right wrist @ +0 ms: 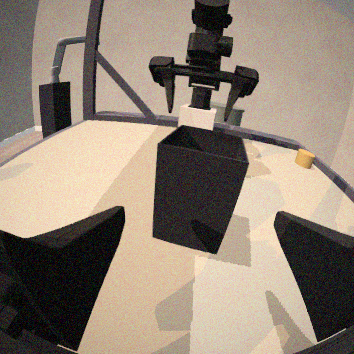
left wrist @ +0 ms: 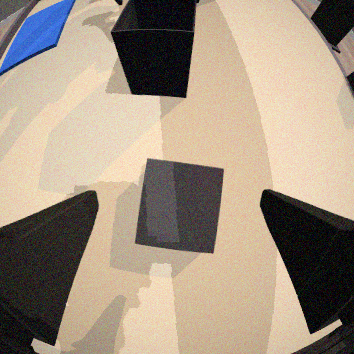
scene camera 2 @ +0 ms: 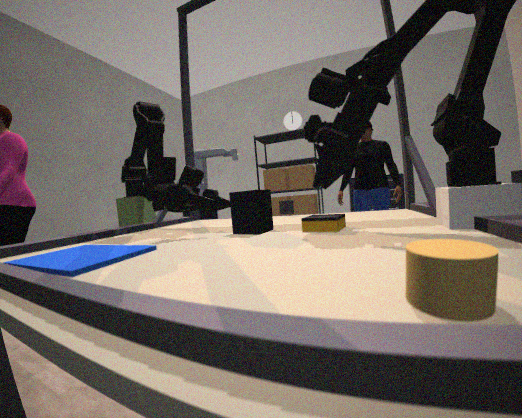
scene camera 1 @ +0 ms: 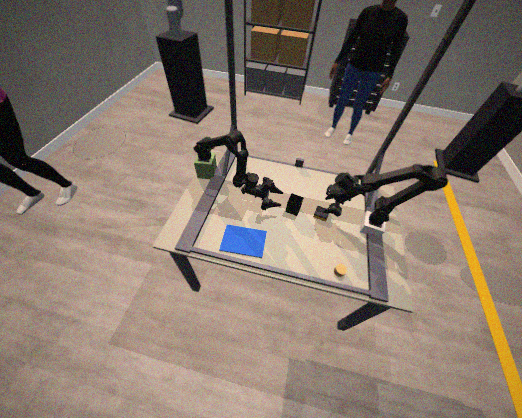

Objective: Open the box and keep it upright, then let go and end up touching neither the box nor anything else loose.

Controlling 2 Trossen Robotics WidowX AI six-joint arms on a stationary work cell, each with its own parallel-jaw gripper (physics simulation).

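Pixels of known places: left gripper, between the fingertips: (right wrist: 197, 115) (left wrist: 181, 198) (scene camera 2: 319, 188) (scene camera 1: 324, 205); right gripper, between the fingertips: (right wrist: 203, 217) (scene camera 2: 224, 203) (scene camera 1: 282, 199); left arm's base, origin of its link: (right wrist: 199, 107) (scene camera 2: 472, 185) (scene camera 1: 375, 221); right arm's base, origin of its link: (scene camera 1: 204, 157).
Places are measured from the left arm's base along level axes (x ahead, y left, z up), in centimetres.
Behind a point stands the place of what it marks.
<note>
The black box (scene camera 1: 294, 204) @[x 41.7, y 8.7, z 1.8 cm] (scene camera 2: 251, 212) @[x 40.0, y 8.9, z -2.1 cm] (left wrist: 157, 65) @[x 38.5, y 5.5, z -1.7 cm] (right wrist: 195, 195) @[x 45.5, y 5.7, z -0.9 cm] stands upright on the table, its top open. Its lid (scene camera 1: 321, 213) @[x 26.8, y 3.7, z -4.0 cm] (scene camera 2: 323, 223) @[x 25.9, y 5.9, z -5.1 cm] (left wrist: 180, 206) @[x 26.6, y 2.5, z -4.0 cm], dark on top with yellow sides, lies flat on the table to the right of the box in both scene views, apart from it. My left gripper (scene camera 1: 327, 201) @[x 27.0, y 2.8, z 1.8 cm] (scene camera 2: 324, 183) @[x 27.0, y 2.8, z 1.8 cm] (left wrist: 181, 198) @[x 27.0, y 2.8, z 1.8 cm] (right wrist: 197, 115) @[x 27.0, y 2.8, z 1.8 cm] is open and empty above the lid. My right gripper (scene camera 1: 280, 198) @[x 48.9, y 6.5, z 0.1 cm] (scene camera 2: 228, 203) @[x 48.9, y 6.5, z 0.1 cm] (right wrist: 203, 217) @[x 48.9, y 6.5, z 0.1 cm] is open and empty, its fingertips a little to the left of the box in scene camera 1.
A blue mat (scene camera 1: 243, 241) @[x 58.6, y 35.3, z -6.0 cm] (scene camera 2: 85, 257) @[x 54.2, y 35.3, z -5.9 cm] (left wrist: 40, 30) @[x 56.5, y 32.1, z -5.9 cm] lies at the table's front left in scene camera 1. A yellow cylinder (scene camera 1: 340, 270) @[x 11.5, y 32.4, z -3.3 cm] (scene camera 2: 451, 280) @[x 11.6, y 34.0, z -4.4 cm] (right wrist: 304, 158) @[x 13.4, y 30.3, z -4.5 cm] stands at the front right. A small dark block (scene camera 1: 299, 162) @[x 49.1, y -29.1, z -2.5 cm] is at the back edge.
</note>
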